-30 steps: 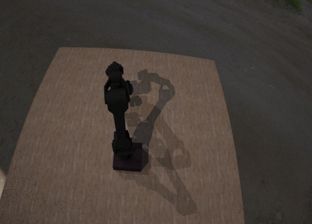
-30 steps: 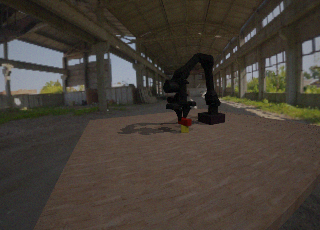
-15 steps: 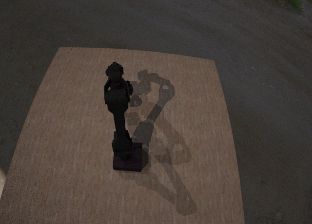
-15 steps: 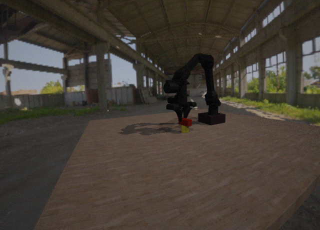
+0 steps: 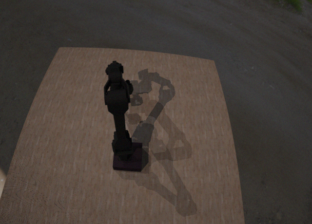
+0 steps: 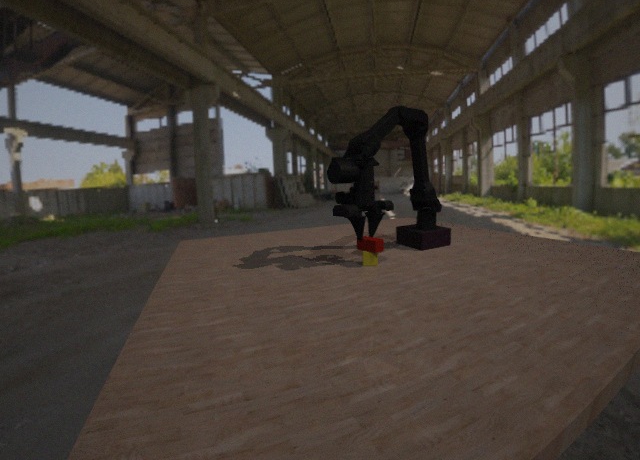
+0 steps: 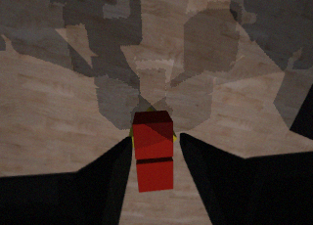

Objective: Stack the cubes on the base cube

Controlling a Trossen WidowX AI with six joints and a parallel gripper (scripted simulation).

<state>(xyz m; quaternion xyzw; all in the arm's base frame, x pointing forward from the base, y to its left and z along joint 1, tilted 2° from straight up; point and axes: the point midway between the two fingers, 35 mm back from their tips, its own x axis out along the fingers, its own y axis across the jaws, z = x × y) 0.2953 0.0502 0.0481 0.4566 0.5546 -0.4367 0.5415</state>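
Right now my gripper tip is 20 mm to the right of the yellow cube and 50 mm above it.
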